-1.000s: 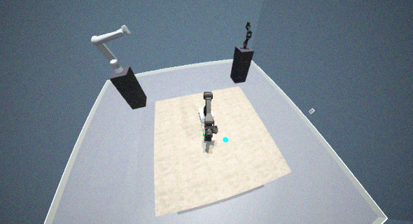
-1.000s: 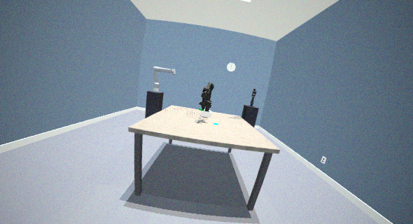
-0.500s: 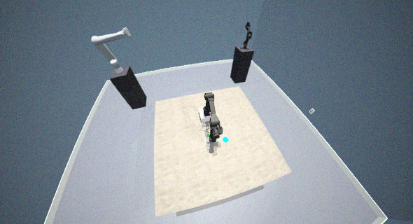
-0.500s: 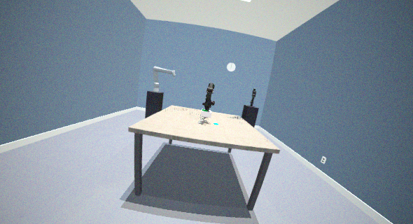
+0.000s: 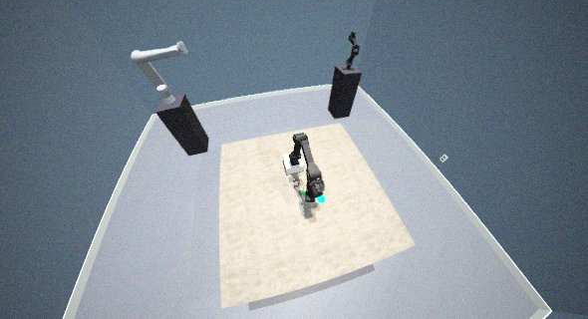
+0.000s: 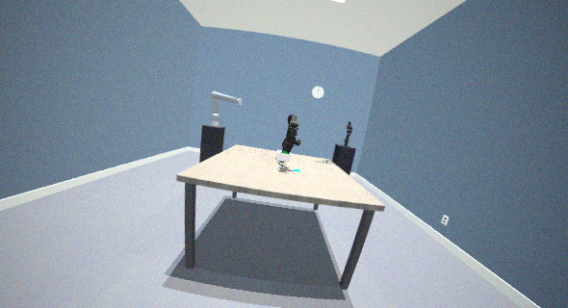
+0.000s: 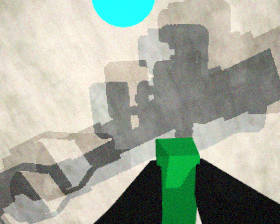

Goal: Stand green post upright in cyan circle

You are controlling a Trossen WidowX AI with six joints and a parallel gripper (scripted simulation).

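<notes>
My gripper tip is now 10 mm short of the cyan patch, 100 mm to the right of it and 140 mm above it. The rest, counted from my gripper tip: green post (10 mm behind, 20 mm to the right).
</notes>
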